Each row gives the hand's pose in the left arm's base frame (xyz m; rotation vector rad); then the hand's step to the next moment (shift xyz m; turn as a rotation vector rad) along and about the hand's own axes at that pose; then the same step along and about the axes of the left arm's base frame.
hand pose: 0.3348 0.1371 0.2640 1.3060 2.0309 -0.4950
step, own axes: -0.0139 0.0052 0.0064 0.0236 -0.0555 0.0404
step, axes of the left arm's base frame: 0.0107 -0.0108 0.0055 -0.0435 -0.0337 -0.0473
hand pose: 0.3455 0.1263 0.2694 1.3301 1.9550 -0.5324
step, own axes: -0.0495 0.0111 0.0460 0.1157 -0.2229 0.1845
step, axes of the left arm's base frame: 0.0361 -0.0579 0.0065 -0.1724 -0.1372 -0.2204
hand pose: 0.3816 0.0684 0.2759 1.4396 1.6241 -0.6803
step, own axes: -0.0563 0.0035 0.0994 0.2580 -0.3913 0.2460
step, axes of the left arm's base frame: 0.0258 -0.1113 -0.0010 -0.3200 -0.1475 -0.3950
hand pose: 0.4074 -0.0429 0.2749 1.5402 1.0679 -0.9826
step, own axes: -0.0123 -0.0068 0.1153 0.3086 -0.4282 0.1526
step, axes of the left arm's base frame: -0.0194 -0.1139 -0.0122 -0.3331 -0.0431 -0.4348
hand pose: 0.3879 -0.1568 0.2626 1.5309 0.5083 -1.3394
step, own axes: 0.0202 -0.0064 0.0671 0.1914 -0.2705 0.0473
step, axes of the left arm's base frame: -0.0321 -0.0611 -0.0135 -0.1874 0.0162 -0.2769
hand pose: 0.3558 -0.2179 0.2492 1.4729 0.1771 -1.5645
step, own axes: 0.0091 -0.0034 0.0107 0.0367 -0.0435 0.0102
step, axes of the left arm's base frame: -0.0083 -0.0100 -0.0064 -0.0309 -0.0022 -0.0488
